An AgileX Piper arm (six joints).
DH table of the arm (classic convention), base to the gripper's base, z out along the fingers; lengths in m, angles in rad. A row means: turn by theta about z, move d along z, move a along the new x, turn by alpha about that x. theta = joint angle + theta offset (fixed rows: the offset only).
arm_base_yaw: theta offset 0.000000; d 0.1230; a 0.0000; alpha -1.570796
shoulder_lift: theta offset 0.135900; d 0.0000; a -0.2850; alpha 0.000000
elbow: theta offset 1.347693; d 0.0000; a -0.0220; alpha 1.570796
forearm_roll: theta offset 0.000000; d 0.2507; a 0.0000; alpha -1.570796
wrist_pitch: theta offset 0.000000; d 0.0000; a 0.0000; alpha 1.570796
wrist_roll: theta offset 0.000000; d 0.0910; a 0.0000; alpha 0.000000
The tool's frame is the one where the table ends.
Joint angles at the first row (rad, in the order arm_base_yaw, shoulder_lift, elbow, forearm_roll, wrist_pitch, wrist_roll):
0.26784 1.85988 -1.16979 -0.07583 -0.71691 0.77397
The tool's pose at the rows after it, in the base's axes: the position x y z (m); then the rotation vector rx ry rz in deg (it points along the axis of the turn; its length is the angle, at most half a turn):
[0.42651 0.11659 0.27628 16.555 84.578 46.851]
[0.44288 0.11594 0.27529 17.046 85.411 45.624]
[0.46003 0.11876 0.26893 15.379 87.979 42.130]
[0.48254 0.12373 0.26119 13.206 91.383 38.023]
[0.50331 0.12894 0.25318 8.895 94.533 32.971]
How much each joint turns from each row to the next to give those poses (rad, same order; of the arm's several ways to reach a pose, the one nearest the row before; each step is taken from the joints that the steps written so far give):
-0.01203 0.03659 -0.08734 -0.01016 0.04308 -0.00385
-0.00954 0.04793 -0.07878 0.00190 0.04881 -0.00717
-0.00209 0.05812 -0.08492 -0.00003 0.07129 -0.05424
0.00001 0.07951 -0.12472 -0.00191 0.10435 -0.06267
0.00000 0.07980 -0.12745 -0.02459 0.10107 -0.07453

